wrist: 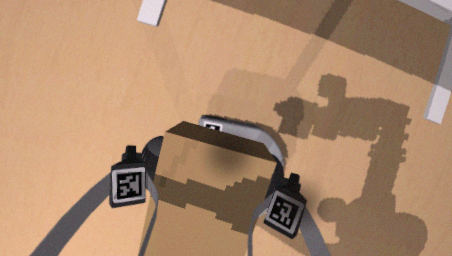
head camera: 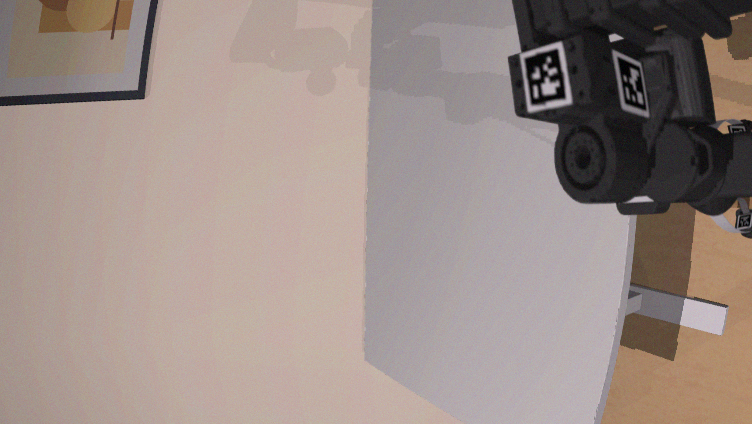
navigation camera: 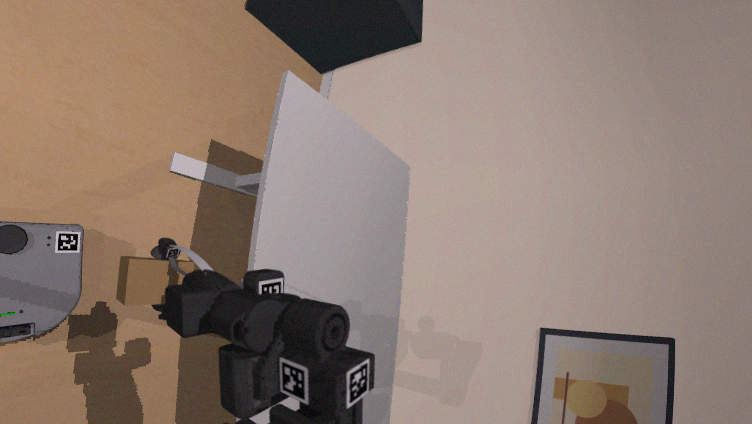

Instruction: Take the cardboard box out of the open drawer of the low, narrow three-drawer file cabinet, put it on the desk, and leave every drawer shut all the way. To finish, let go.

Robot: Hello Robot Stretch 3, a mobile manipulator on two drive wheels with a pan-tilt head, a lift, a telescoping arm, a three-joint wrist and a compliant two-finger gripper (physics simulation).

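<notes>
The cardboard box is held between the two fingertips of my gripper, above the floor. In the head view the gripper is partly cut off at the right edge. The desk has a pale grey top against the wall. The wrist and arm overlap its front part in the head and navigation views. The gripper and box are out past its front edge, on the floor side. The file cabinet and its drawers cannot be made out in these views.
A dark block stands beyond the desk's far end; what it is cannot be told. A white desk foot reaches out over the floor. My base is left of the box. A framed picture hangs on the wall.
</notes>
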